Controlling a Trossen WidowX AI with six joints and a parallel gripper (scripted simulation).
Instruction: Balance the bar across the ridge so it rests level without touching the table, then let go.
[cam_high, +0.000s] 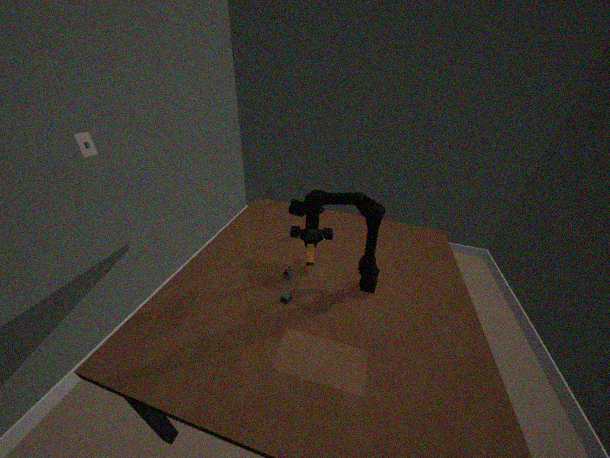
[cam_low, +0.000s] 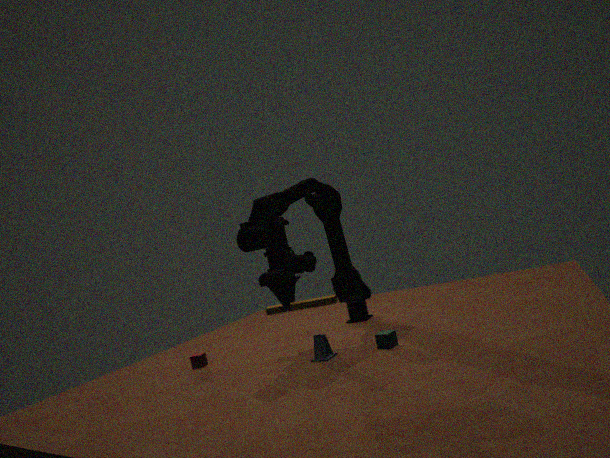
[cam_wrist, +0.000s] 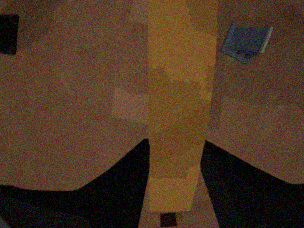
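My gripper tip is 10 mm past the yellow bar and 30 mm to the right of it. Round my gripper tip: green cube (40 mm ahead, 240 mm to the left, 90 mm below); red cube (80 mm ahead, 260 mm to the right, 90 mm below).
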